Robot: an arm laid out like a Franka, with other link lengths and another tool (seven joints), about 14 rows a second.
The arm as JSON. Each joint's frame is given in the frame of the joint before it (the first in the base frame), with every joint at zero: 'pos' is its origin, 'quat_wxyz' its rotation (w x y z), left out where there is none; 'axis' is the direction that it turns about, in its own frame. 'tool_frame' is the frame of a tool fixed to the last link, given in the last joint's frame.
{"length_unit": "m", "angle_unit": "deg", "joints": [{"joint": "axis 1", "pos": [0.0, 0.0, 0.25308], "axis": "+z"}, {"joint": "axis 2", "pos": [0.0, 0.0, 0.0], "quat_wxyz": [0.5, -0.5, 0.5, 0.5], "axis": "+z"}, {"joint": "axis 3", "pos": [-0.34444, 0.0, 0.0], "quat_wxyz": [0.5, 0.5, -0.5, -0.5], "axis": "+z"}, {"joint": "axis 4", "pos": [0.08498, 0.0, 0.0], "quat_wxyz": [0.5, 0.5, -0.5, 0.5], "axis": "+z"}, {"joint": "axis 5", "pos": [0.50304, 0.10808, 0.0], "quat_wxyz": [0.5, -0.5, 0.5, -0.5], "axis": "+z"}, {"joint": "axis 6", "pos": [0.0, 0.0, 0.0], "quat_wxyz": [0.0, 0.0, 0.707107, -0.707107], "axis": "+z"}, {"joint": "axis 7", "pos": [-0.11, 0.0, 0.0], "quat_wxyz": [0.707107, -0.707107, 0.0, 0.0], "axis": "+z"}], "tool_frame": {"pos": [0.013, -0.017, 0.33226], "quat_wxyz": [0.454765, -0.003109, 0.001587, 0.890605]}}
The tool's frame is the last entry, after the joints.
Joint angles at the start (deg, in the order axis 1, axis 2, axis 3, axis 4, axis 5, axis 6, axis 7):
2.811, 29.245, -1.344, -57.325, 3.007, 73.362, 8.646
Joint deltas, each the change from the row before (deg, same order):
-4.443, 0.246, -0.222, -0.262, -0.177, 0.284, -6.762
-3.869, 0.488, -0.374, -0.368, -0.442, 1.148, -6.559
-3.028, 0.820, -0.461, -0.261, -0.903, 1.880, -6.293
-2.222, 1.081, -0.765, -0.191, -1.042, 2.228, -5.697
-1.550, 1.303, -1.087, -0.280, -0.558, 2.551, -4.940
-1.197, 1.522, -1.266, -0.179, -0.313, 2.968, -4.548
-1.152, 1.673, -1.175, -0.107, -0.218, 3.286, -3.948
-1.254, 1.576, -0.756, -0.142, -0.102, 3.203, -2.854
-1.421, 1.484, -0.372, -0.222, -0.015, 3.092, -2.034
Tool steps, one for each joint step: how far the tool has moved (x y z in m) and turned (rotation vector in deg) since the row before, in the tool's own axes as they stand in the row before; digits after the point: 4 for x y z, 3 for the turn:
-0.0450, 0.0456, 0.0029, 0.569, 0.568, -2.151
-0.0434, 0.0425, 0.0059, -0.134, 0.531, -2.284
-0.0389, 0.0388, 0.0084, -0.911, 0.078, -2.658
-0.0359, 0.0341, 0.0114, -1.185, -0.443, -2.585
-0.0305, 0.0294, 0.0159, -1.080, -0.439, -2.347
-0.0281, 0.0279, 0.0179, -1.318, -0.479, -2.246
-0.0277, 0.0264, 0.0196, -1.500, -0.549, -1.858
-0.0254, 0.0219, 0.0198, -1.409, -0.398, -1.087
-0.0240, 0.0180, 0.0206, -1.264, -0.211, -0.454

